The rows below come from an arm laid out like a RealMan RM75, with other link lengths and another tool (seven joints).
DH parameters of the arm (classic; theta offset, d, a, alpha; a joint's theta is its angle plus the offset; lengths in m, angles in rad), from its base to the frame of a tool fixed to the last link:
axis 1: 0 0.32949 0 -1.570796
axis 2: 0 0 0 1.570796
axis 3: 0 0.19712 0 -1.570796
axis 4: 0 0 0 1.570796
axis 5: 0 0.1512 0 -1.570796
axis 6: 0 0 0 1.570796
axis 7: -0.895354 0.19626 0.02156 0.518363
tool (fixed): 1.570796 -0.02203 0 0
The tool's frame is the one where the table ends.
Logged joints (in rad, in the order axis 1, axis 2, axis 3, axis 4, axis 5, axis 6, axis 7), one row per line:
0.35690, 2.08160, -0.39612, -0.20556, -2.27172, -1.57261, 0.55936
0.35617, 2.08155, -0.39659, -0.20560, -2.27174, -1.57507, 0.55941
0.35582, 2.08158, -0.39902, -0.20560, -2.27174, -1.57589, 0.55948
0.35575, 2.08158, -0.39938, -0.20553, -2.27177, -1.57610, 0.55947
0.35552, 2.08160, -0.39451, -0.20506, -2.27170, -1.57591, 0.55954
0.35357, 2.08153, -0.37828, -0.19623, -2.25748, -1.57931, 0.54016
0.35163, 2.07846, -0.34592, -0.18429, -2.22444, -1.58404, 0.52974
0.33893, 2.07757, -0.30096, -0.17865, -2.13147, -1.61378, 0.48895
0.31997, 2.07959, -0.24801, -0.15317, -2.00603, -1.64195, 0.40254
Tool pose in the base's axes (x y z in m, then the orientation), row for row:
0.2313, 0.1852, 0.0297, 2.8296, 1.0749, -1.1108
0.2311, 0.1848, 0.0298, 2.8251, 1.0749, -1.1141
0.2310, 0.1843, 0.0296, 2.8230, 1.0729, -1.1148
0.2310, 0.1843, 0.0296, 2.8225, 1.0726, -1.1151
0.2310, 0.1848, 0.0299, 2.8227, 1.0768, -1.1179
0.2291, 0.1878, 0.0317, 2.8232, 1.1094, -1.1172
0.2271, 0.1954, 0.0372, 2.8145, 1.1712, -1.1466
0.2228, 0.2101, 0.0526, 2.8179, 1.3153, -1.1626
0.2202, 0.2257, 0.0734, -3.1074, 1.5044, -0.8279
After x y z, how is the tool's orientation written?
As angles about the fixed x, y, z axes (roll, pitch, yaw), in radians.
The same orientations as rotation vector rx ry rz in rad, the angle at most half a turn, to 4 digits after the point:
-2.1880, 1.0893, 1.4341
-2.1883, 1.0903, 1.4366
-2.1908, 1.0913, 1.4365
-2.1911, 1.0916, 1.4366
-2.1851, 1.0913, 1.4385
-2.1583, 1.0678, 1.4629
-2.0879, 1.0456, 1.5011
-1.9502, 0.9562, 1.5842
-1.7740, 0.8135, 1.6583

